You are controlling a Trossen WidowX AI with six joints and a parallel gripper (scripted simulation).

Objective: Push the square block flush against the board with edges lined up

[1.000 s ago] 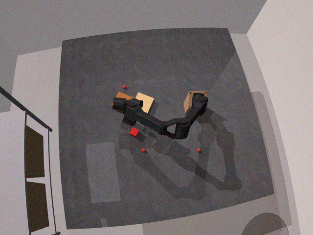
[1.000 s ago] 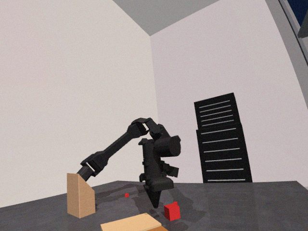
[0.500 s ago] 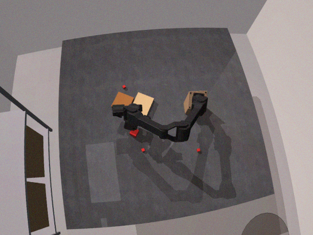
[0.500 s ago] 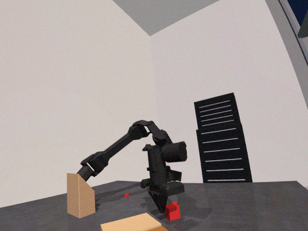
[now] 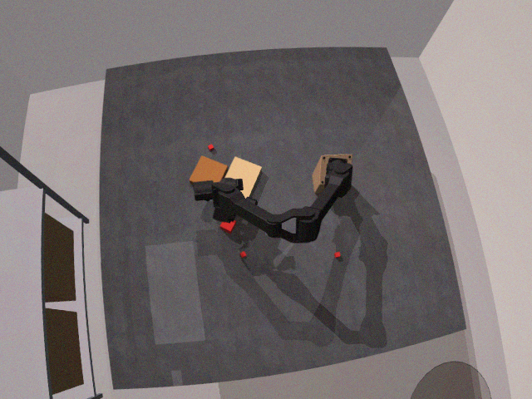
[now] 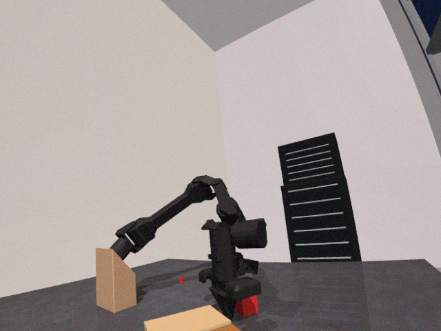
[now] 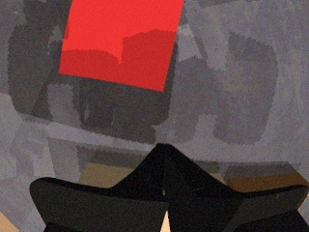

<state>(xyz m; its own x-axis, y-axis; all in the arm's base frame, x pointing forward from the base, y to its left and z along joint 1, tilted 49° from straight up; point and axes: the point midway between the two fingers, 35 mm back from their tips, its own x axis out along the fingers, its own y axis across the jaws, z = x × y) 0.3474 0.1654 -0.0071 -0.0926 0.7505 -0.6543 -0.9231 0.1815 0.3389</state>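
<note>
Right now the red cube is 70 mm to the left of my gripper tip and 10 mm above it. From my gripper tip the other things lie so: board 40 mm behind, 90 mm to the right, 10 mm above; then square block 70 mm ahead, 120 mm to the right, 10 mm above.
</note>
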